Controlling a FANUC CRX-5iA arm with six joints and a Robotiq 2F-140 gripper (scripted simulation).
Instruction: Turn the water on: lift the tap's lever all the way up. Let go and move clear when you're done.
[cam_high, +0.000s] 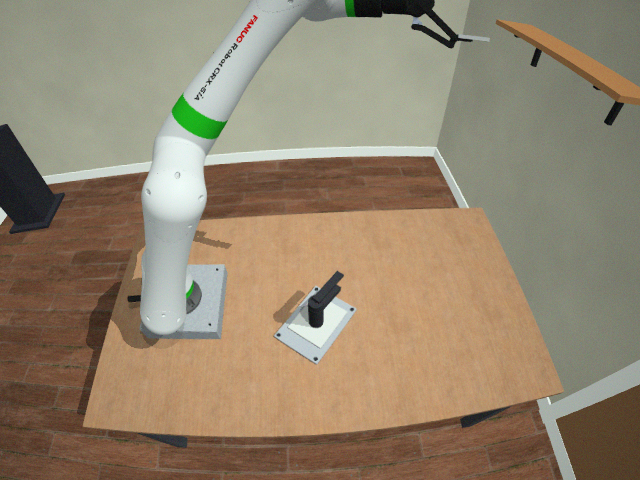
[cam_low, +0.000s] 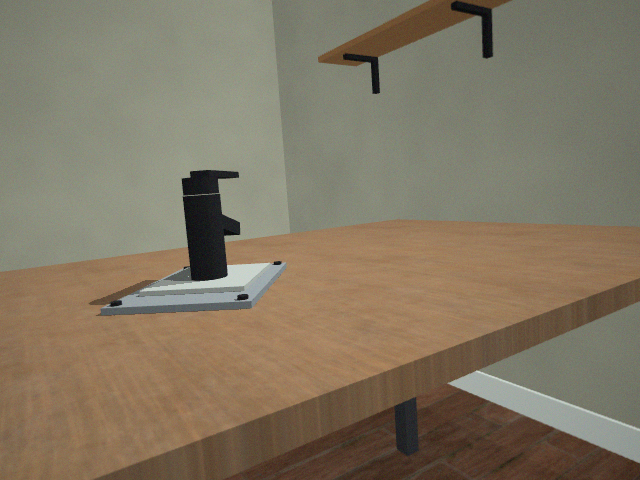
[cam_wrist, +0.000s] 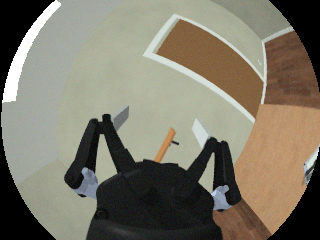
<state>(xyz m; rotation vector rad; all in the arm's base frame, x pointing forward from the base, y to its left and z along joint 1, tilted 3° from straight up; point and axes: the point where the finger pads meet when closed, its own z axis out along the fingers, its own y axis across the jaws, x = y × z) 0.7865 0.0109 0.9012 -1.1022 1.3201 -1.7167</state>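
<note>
My gripper is now 34 cm past the flat lever, 10 cm to the left of it and 77 cm above it. From my hand the other things lie so: black tap 36 cm behind, 13 cm to the right, 82 cm below.
</note>
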